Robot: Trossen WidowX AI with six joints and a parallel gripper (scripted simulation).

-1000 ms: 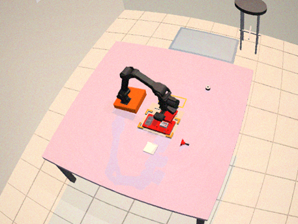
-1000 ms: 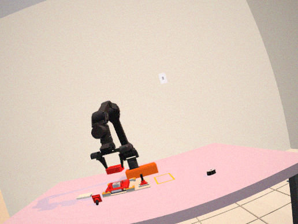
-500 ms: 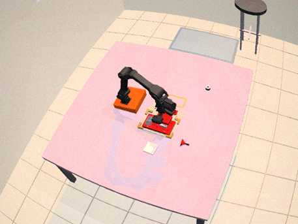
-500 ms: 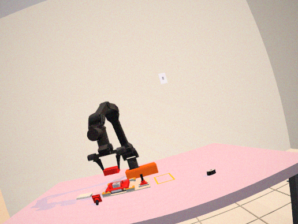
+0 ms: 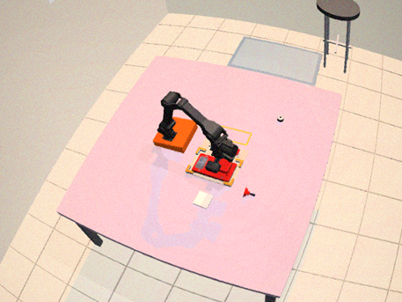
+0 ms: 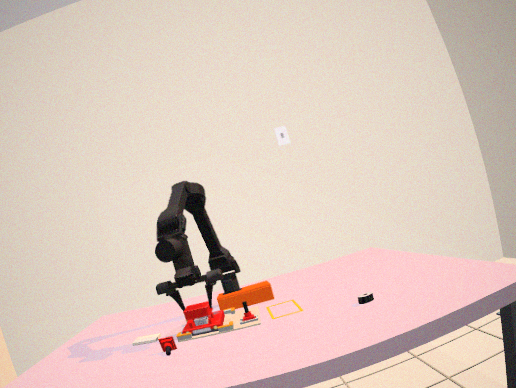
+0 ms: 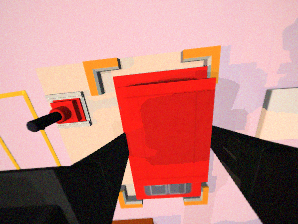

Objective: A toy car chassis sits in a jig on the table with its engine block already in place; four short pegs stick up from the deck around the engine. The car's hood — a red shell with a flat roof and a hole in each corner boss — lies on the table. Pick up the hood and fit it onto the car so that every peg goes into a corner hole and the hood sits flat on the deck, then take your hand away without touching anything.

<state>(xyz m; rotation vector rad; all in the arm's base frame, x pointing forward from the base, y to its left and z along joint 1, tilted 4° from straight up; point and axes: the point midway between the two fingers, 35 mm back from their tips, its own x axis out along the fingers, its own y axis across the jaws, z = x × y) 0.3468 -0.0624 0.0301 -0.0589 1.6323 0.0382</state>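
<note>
The red hood lies right at my gripper tip. Round my gripper tip: white tile (180 mm to the right, 60 mm below, 10 mm behind); black ring (430 mm to the left, 140 mm ahead, 50 mm below).
</note>
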